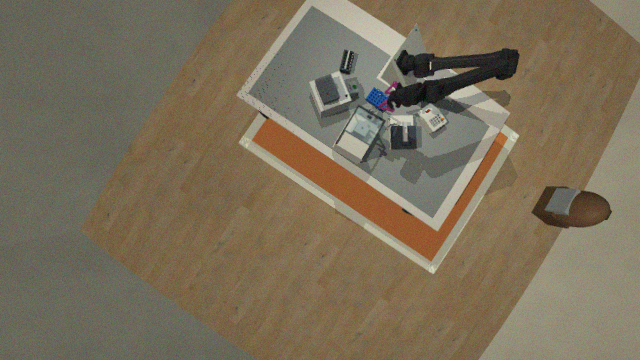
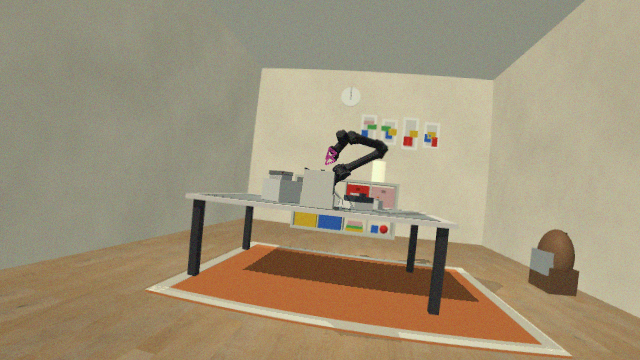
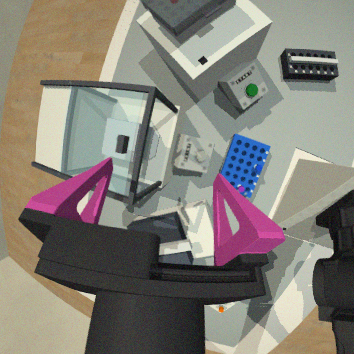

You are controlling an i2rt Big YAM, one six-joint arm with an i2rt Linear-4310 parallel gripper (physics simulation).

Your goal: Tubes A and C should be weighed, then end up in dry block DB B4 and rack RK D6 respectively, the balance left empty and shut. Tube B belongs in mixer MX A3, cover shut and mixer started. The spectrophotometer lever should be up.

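Places are measured from the arm's base along level axes (x up, y back, z right), in millimetres.
Where they show: gripper, fingertip midpoint: (image 1: 381,99) (image 2: 325,162) (image 3: 164,170); arm's base at its link origin: (image 1: 403,62) (image 3: 350,209).
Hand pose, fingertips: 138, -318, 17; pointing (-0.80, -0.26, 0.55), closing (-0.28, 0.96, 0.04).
Each offset is from my fingertips to the top centre of the thing, as dx, dy, dz. "pt": to the spot under its first point.
My gripper (image 1: 384,98) (image 2: 328,161) (image 3: 164,170) is open and empty, high above the table near the balance and the blue rack. The blue rack {-248, +113, +3} (image 3: 240,159) holds a blue-capped tube {-223, +143, +9} (image 3: 259,167) and a magenta-capped tube {-223, +118, -45} (image 3: 242,190); their letters are unreadable. The glass-sided balance {-55, -128, +10} (image 1: 359,131) (image 3: 142,142) shows a dark handle on its glass; whether it is shut is unclear. A black block with holes and a white bar {-230, +223, +282} (image 3: 314,59) stands farther off. A boxy device {pt -143, +29, +217} (image 3: 230,40) has a dark lid {pt -88, -58, +269} (image 1: 327,90), beside a green START button {-203, +87, +163} (image 3: 251,90). A dark-topped device with a pale bar {-176, -2, -214} (image 1: 403,136) (image 3: 175,248) is partly hidden by the gripper.
A small control box {pt -207, -2, +4} (image 3: 192,154) sits between the balance and the rack. A keypad device {-208, +170, -330} (image 1: 434,119) stands by the arm. A pale upright panel (image 1: 412,44) rises beside the arm base (image 1: 410,64). The table's pale rim {pt -279, -266, +331} (image 1: 300,127) bounds the work area.
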